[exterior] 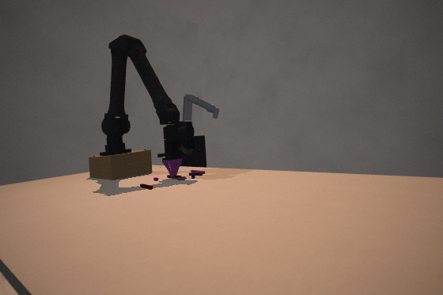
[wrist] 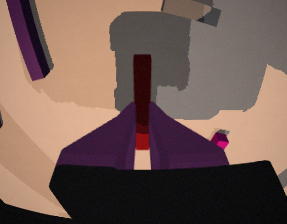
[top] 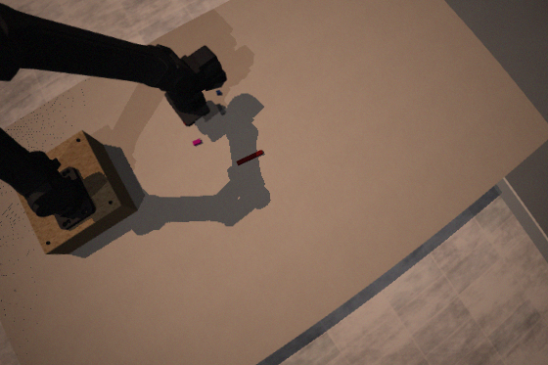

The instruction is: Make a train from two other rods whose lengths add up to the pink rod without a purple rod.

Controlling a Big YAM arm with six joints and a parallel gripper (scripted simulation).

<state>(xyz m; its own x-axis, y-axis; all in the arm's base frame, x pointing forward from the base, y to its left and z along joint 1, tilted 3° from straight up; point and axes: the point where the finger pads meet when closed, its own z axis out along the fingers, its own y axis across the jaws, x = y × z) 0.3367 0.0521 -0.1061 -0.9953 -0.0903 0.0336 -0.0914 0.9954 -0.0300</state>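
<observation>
The magenta rod lies 6 cm to the right of my hand, 3 cm behind it and 1 cm below it. From my hand the other things lie so: grey rod (7 cm ahead, 2 cm to the right, 1 cm below); then purple rod (8 cm to the left, 5 cm ahead, 1 cm below); then blue rod (9 cm ahead, 2 cm to the left, 1 cm below).
</observation>
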